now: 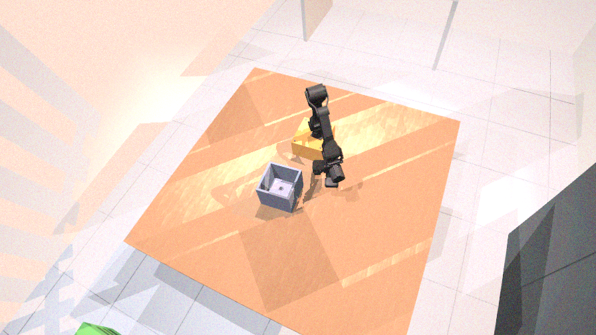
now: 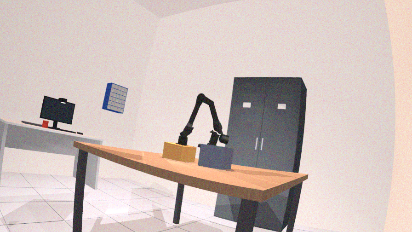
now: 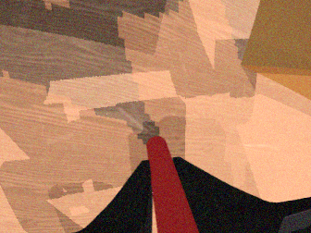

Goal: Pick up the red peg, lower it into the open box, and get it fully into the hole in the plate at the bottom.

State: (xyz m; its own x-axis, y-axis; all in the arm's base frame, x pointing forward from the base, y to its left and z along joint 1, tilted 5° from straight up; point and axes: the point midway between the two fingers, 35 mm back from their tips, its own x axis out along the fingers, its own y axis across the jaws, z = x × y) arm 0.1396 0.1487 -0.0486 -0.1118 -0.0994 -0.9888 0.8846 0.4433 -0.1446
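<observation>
Right now my gripper tip is 200 mm short of the pale plate, 160 mm to the left of it and 20 mm below it. Also, from my gripper tip: red peg: 20 mm above.
</observation>
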